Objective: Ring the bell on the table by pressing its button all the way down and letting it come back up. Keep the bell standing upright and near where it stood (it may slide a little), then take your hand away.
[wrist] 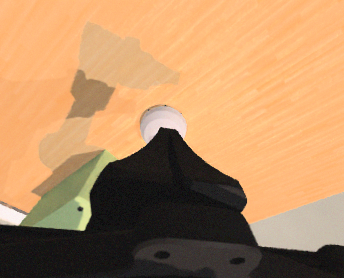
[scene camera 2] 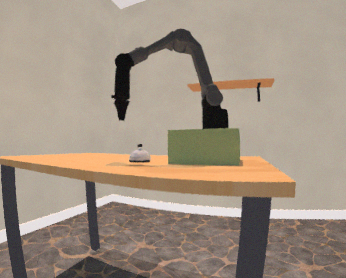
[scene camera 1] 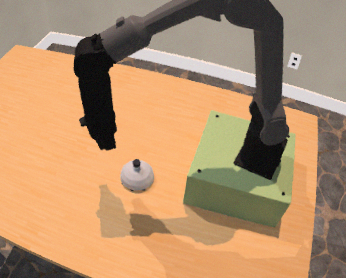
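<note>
A silver-white domed bell (scene camera 1: 137,177) (scene camera 2: 139,155) (wrist: 163,117) stands upright on the table. Its black button (scene camera 1: 136,163) (scene camera 2: 140,145) sticks up from the top of the dome; in the wrist view the button is hidden behind the fingertips. My gripper (scene camera 1: 108,148) (scene camera 2: 121,119) (wrist: 166,139) is shut with its fingertips together, holding nothing. It points down and hangs well above the bell's height, apart from it, a little to its left in scene camera 2.
The arm's base stands on a green block (scene camera 1: 235,192) (scene camera 2: 204,146) (wrist: 60,204), to the right of the bell in both scene views. The wooden table (scene camera 1: 45,150) (scene camera 2: 210,175) carries the shadows of the arm. An orange shelf (scene camera 2: 232,84) is on the wall behind.
</note>
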